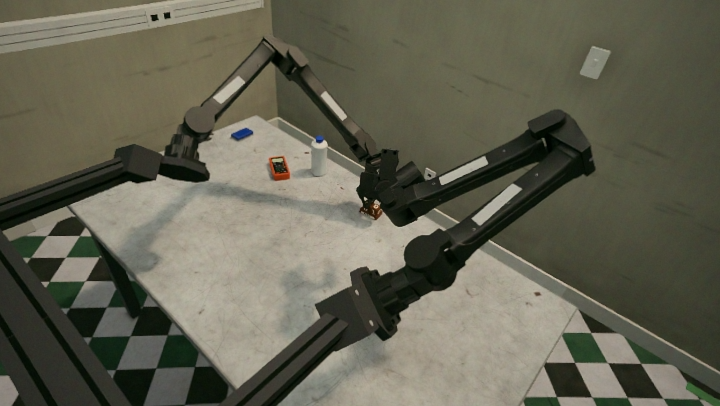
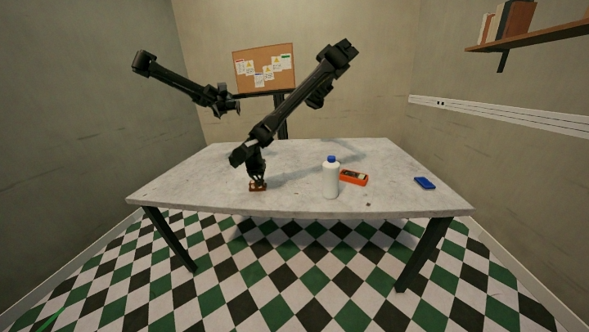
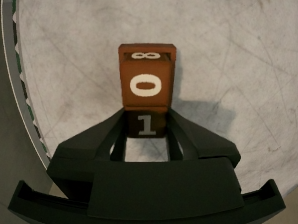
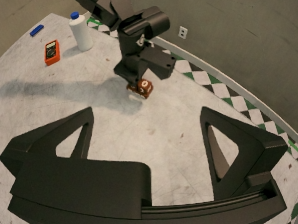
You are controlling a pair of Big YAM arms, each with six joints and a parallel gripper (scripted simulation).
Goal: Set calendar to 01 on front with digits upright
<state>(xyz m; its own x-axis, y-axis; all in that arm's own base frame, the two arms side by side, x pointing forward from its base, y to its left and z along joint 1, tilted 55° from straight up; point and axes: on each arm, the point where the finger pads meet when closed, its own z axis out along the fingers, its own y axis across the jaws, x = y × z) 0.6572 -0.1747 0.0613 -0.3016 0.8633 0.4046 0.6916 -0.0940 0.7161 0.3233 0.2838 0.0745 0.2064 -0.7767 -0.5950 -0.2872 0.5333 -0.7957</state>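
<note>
The brown tray is 30 mm below my left hand and 10 mm to the right of it. Also, from my left hand: blue block: 740 mm to the left, 20 mm below, 20 mm ahead; then white bottle: 300 mm to the left, 60 mm ahead, 50 mm above.
</note>
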